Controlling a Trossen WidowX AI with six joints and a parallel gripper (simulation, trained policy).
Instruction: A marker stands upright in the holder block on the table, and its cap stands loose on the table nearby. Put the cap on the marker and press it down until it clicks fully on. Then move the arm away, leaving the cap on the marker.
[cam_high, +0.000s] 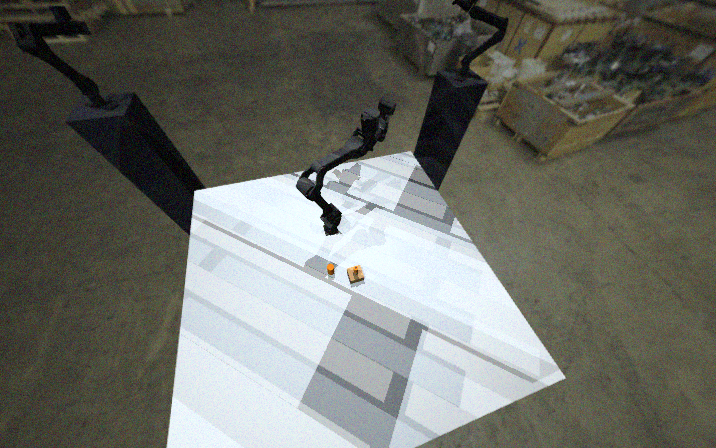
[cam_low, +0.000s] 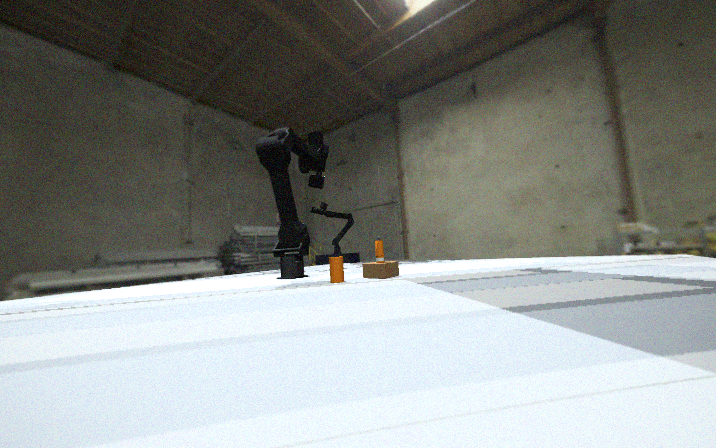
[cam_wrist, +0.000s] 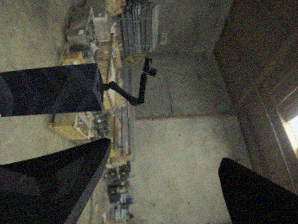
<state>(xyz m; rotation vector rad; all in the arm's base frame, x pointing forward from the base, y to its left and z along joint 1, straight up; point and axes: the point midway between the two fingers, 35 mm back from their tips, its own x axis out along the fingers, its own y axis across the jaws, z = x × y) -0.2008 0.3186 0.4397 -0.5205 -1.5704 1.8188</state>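
Right now the orange cap is 45 cm ahead of my gripper tip, 42 cm below it and 40 cm to the right of it. From my gripper tip the other things lie so: tan holder block (49 cm ahead, 43 cm below, 30 cm to the right); then orange marker (49 cm ahead, 38 cm below, 30 cm to the right).
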